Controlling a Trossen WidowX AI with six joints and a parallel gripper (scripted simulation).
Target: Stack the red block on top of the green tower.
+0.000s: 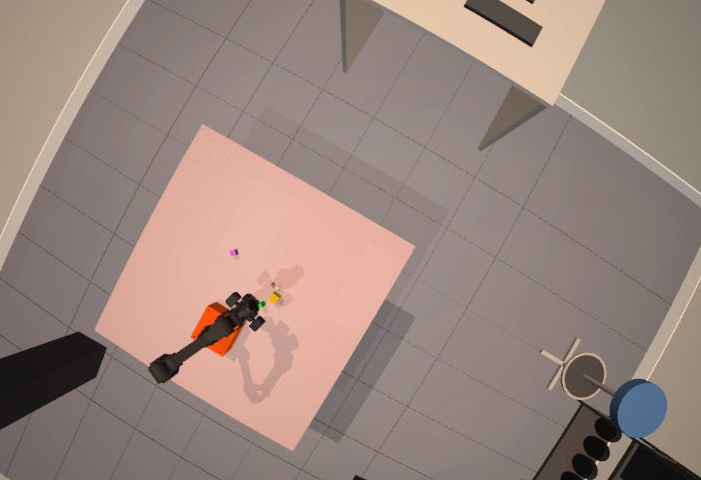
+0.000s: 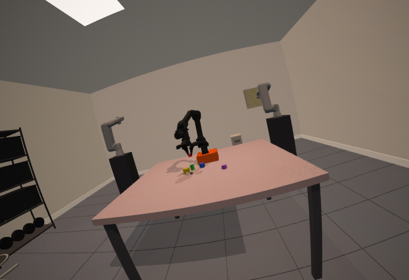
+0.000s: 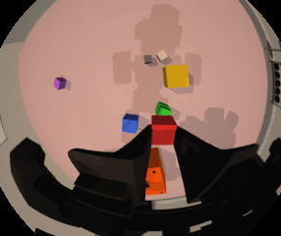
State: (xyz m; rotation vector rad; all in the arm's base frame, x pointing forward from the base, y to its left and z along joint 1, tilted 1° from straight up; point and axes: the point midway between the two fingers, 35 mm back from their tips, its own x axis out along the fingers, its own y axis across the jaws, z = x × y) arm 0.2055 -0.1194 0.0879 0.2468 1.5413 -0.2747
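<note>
My gripper tip is 40 mm short of the yellow block, 60 mm to the left of it and 110 mm above it. Round my gripper tip: purple block (160 mm ahead, 240 mm to the left, 110 mm below); then red block (right at my gripper tip); then blue block (30 mm behind, 70 mm to the left, 110 mm below).
</note>
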